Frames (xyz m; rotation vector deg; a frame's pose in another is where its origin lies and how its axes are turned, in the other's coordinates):
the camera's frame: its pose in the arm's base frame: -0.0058 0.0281 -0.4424 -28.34 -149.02 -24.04
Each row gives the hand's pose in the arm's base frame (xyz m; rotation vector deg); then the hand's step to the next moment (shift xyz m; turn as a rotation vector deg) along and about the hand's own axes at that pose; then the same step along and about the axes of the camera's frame.
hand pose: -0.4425 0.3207 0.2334 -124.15 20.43 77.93
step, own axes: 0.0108 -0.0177 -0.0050 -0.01 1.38 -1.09
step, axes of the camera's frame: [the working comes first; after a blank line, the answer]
step, axes of the arm's base frame: 0.0173 0.0122 -0.0024 0.13 -1.75 -0.05

-0.0123 0.0174 0.0001 -0.60 -1.52 -0.65
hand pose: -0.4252 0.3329 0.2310 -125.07 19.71 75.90
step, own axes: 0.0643 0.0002 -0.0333 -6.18 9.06 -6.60
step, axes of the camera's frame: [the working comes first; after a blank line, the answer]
step, axes of the arm's base frame: 0.0551 -0.0152 -0.0444 -2.52 -11.60 4.80

-0.0715 -0.0001 0.0113 1.30 -10.35 -7.42
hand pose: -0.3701 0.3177 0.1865 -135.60 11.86 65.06
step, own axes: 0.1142 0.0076 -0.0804 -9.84 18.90 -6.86
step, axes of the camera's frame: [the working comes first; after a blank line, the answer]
step, axes of the arm's base frame: 0.1258 -0.0380 -0.0479 -8.05 -20.49 4.05

-0.1381 0.0078 -0.0208 3.13 -20.67 -7.99
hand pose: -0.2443 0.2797 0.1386 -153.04 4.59 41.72
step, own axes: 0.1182 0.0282 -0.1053 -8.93 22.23 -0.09
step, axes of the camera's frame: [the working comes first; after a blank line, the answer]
step, axes of the arm's base frame: 0.1485 -0.0598 0.0154 -11.00 -21.08 -2.92

-0.1320 0.0108 -0.0912 2.03 -23.84 -1.17
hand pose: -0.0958 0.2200 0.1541 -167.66 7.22 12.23
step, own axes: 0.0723 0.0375 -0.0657 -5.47 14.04 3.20
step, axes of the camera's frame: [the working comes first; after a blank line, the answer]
step, axes of the arm's base frame: 0.0764 -0.0554 0.0453 -7.22 -12.64 -5.03

-0.0564 -0.0086 -0.0877 0.14 -15.23 2.31
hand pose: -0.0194 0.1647 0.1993 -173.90 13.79 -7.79
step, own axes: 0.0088 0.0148 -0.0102 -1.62 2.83 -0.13
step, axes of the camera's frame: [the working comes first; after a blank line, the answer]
step, axes of the arm's base frame: 0.0054 -0.0168 0.0093 -2.04 -2.53 -0.29

-0.0045 -0.0108 -0.0162 0.87 -3.14 0.07
